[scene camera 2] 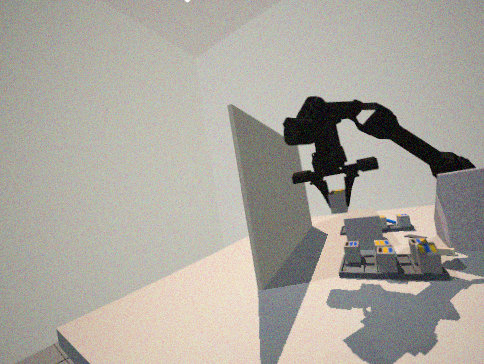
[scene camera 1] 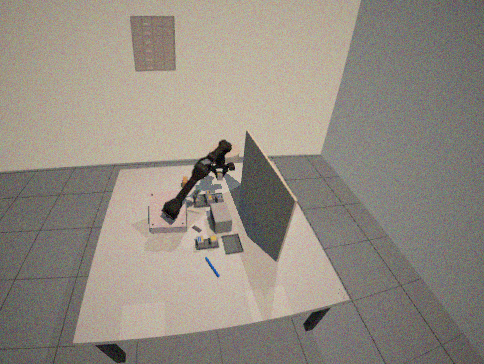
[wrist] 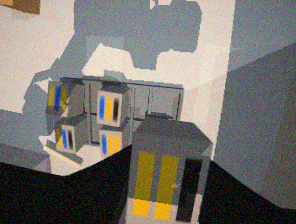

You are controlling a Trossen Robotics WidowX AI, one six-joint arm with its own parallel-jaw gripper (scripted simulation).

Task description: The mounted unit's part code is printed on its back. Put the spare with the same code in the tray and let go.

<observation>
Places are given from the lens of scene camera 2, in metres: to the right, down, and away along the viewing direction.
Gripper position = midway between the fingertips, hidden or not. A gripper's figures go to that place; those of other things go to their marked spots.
gripper (scene camera 2: 339, 207): 0.23, 0.06, 0.46
tall grey panel (scene camera 2: 277, 213): 0.11, 0.10, 0.62
</observation>
